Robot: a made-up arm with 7 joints. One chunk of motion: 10 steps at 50 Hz.
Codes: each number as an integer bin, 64 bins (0 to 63) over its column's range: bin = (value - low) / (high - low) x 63, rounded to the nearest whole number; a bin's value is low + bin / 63 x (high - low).
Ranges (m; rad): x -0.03..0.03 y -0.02..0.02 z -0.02..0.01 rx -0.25..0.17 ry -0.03..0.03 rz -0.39..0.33
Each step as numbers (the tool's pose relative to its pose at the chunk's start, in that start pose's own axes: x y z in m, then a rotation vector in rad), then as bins.
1 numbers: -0.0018 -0.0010 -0.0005 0.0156 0.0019 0.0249
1 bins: 30 30 41 40 33 36
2 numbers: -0.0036 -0.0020 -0.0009 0.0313 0.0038 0.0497
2 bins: 28 28 40 42 35 38
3 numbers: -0.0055 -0.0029 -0.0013 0.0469 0.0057 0.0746
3 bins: 26 27 39 45 37 41
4 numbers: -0.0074 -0.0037 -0.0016 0.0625 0.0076 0.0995
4 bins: 24 26 39 47 39 43
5 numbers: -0.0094 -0.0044 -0.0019 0.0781 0.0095 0.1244
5 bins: 22 25 38 49 41 45
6 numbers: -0.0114 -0.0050 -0.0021 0.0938 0.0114 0.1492
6 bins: 20 24 38 52 43 47
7 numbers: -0.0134 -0.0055 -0.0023 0.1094 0.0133 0.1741
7 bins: 17 23 37 54 45 49
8 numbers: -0.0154 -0.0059 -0.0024 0.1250 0.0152 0.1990
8 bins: 15 22 37 56 47 52
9 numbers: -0.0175 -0.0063 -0.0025 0.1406 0.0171 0.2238
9 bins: 13 22 37 59 49 54
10 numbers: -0.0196 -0.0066 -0.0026 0.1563 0.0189 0.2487
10 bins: 11 21 37 61 51 56
